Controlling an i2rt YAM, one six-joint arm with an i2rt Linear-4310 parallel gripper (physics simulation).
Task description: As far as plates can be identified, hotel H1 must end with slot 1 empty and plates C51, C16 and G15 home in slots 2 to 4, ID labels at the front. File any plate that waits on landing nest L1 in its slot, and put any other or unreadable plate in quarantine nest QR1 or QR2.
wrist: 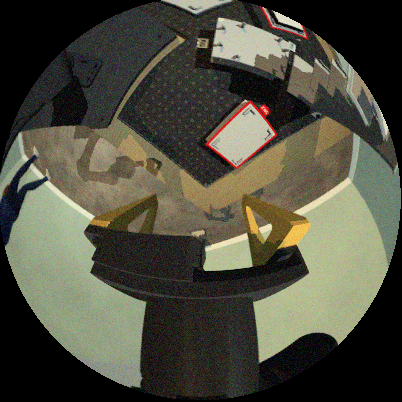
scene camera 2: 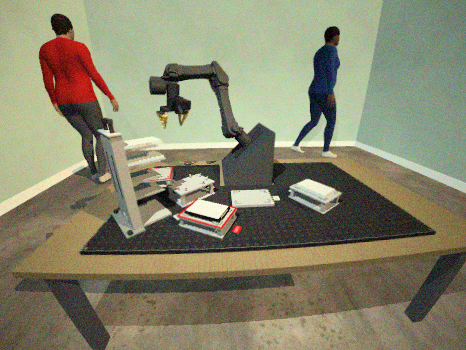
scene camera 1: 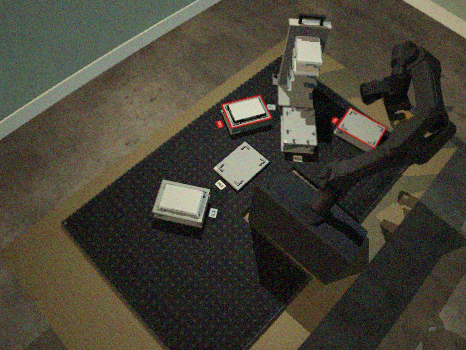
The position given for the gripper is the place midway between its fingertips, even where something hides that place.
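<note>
The gripper point(wrist: 199, 198) is open and it's holding nothing. There's a flat nest to be seen as well, and that nest point(scene camera 2: 240, 198) is in the scene with the gripper.
</note>
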